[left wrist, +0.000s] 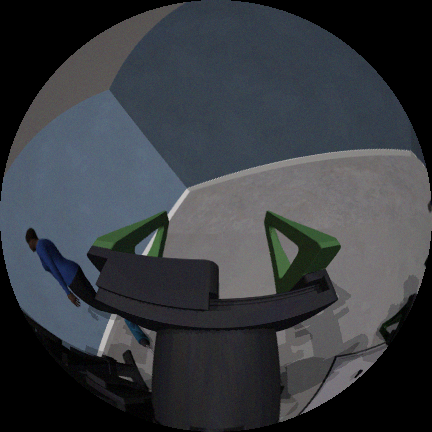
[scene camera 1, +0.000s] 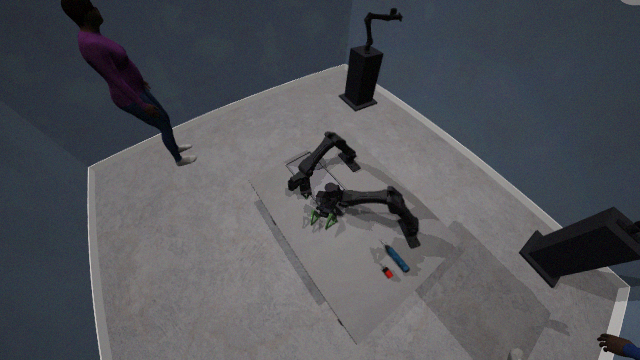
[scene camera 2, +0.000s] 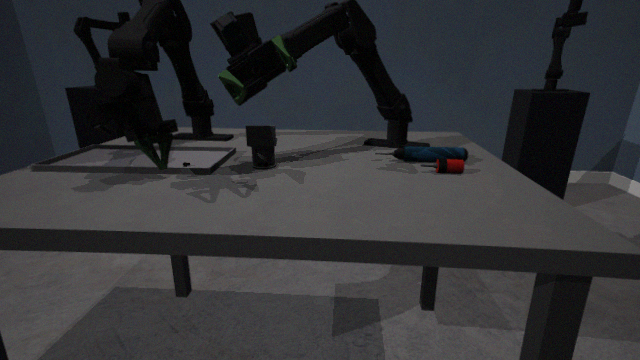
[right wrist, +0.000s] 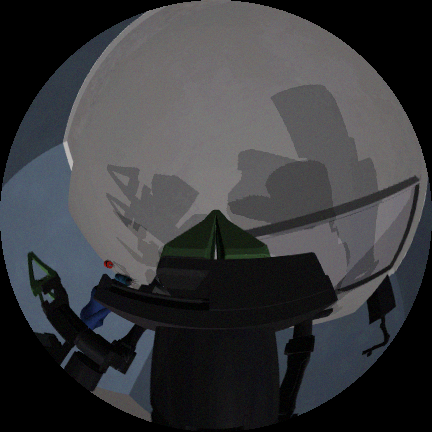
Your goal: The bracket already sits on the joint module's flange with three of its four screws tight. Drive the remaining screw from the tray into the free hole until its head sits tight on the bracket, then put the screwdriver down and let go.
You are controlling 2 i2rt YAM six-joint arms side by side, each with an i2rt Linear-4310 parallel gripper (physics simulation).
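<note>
The screw lies in the tray, near its front wall. My right gripper is shut and empty, pointing down; in scene camera 2 its tips overlap the tray's front wall, left of the screw. My left gripper is wide open and empty, high above the table. The joint module stands upright with the dark bracket on top; its holes and screws are too small to see. A blue screwdriver lies on the table.
A short red-handled driver lies beside the blue one. The left arm reaches over the joint module's area in scene camera 1. Black pedestals stand away from the table. A person in purple stands on the floor.
</note>
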